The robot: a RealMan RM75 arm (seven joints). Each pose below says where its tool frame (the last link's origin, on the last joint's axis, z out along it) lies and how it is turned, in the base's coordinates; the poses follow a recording.
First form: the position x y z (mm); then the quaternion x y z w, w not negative.
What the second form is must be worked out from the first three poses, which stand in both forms.
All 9 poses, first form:
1: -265 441 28 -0.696 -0.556 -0.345 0.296
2: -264 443 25 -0.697 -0.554 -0.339 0.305
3: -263 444 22 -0.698 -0.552 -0.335 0.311
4: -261 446 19 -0.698 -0.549 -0.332 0.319
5: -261 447 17 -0.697 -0.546 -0.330 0.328
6: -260 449 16 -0.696 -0.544 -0.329 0.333
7: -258 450 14 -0.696 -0.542 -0.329 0.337
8: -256 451 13 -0.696 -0.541 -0.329 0.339
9: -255 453 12 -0.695 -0.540 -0.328 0.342
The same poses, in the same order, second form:
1: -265 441 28 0.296 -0.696 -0.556 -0.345
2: -264 443 25 0.305 -0.697 -0.554 -0.339
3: -263 444 22 0.311 -0.698 -0.552 -0.335
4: -261 446 19 0.319 -0.698 -0.549 -0.332
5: -261 447 17 0.328 -0.697 -0.546 -0.330
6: -260 449 16 0.333 -0.696 -0.544 -0.329
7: -258 450 14 0.337 -0.696 -0.542 -0.329
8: -256 451 13 0.339 -0.696 -0.541 -0.329
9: -255 453 12 0.342 -0.695 -0.540 -0.328
